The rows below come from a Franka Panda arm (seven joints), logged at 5 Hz.
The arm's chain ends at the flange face. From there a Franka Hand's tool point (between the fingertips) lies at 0.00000 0.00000 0.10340 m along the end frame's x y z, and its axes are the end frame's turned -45 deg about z.
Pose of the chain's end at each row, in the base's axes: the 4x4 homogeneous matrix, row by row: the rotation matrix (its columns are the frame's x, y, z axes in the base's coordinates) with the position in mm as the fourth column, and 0 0 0 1 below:
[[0.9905 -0.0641 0.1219 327.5], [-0.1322 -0.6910 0.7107 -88.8], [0.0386 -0.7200 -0.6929 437.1], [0 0 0 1]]
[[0.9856 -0.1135 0.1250 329.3], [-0.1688 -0.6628 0.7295 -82.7], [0.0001 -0.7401 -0.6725 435.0], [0 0 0 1]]
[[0.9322 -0.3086 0.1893 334.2], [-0.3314 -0.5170 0.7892 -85.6], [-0.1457 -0.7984 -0.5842 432.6], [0 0 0 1]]
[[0.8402 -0.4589 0.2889 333.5], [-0.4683 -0.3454 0.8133 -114.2], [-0.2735 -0.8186 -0.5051 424.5], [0 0 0 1]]
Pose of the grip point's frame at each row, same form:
[[0.7457 0.6551 0.1219 340.1], [0.3951 -0.5821 0.7107 -15.3], [0.5364 -0.4818 -0.6929 365.5], [0 0 0 1]]
[[0.7772 0.6167 0.1250 342.2], [0.3493 -0.5880 0.7295 -7.3], [0.5234 -0.5233 -0.6725 365.5], [0 0 0 1]]
[[0.8774 0.4410 0.1893 353.8], [0.1312 -0.5999 0.7892 -4.0], [0.4615 -0.6676 -0.5842 372.2], [0 0 0 1]]
[[0.9186 0.2696 0.2889 363.4], [-0.0869 -0.5754 0.8133 -30.1], [0.3854 -0.7722 -0.5051 372.3], [0 0 0 1]]

